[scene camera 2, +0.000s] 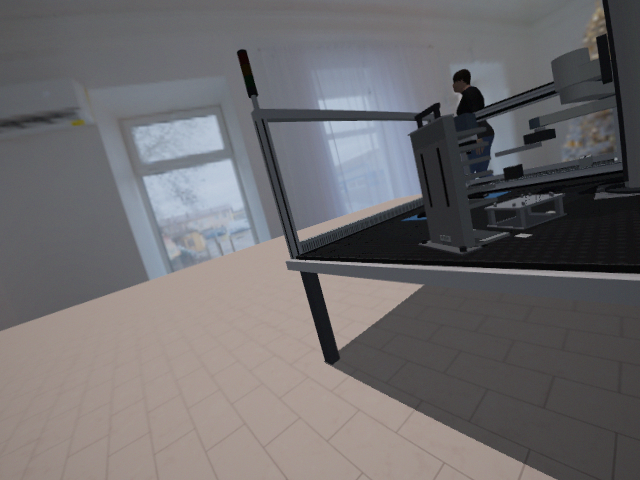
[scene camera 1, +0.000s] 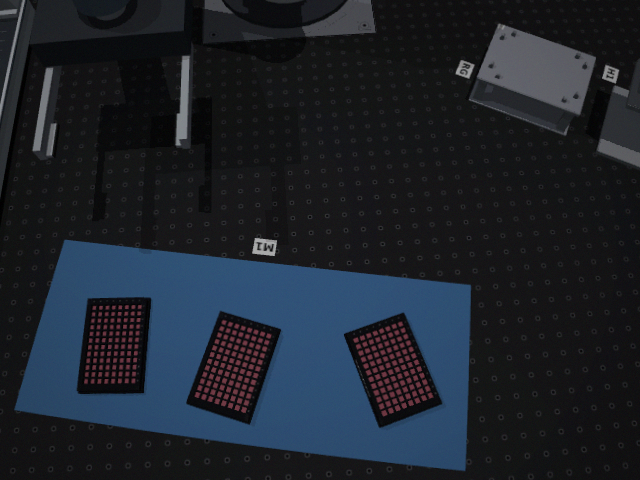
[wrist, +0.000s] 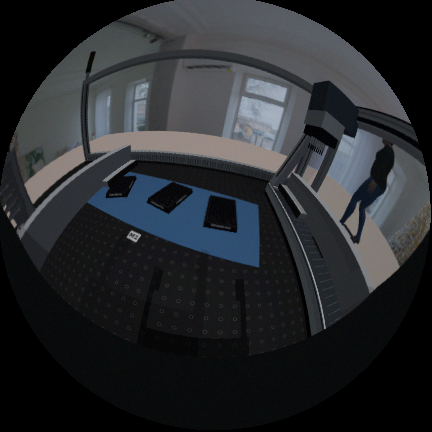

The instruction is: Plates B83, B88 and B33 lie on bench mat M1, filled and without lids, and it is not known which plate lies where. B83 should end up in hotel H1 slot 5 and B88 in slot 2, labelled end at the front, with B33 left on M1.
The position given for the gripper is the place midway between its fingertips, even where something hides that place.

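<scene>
In scene camera 1 there's the gripper (scene camera 1: pixel 111 149), and there's a plate B88 (scene camera 1: pixel 113 357), a plate B83 (scene camera 1: pixel 395 377) and a blue mat M1 (scene camera 1: pixel 312 400). In the wrist view you get the gripper (wrist: pixel 209 160) again, and also the plate B88 (wrist: pixel 220 213) and the blue mat M1 (wrist: pixel 183 225).
</scene>
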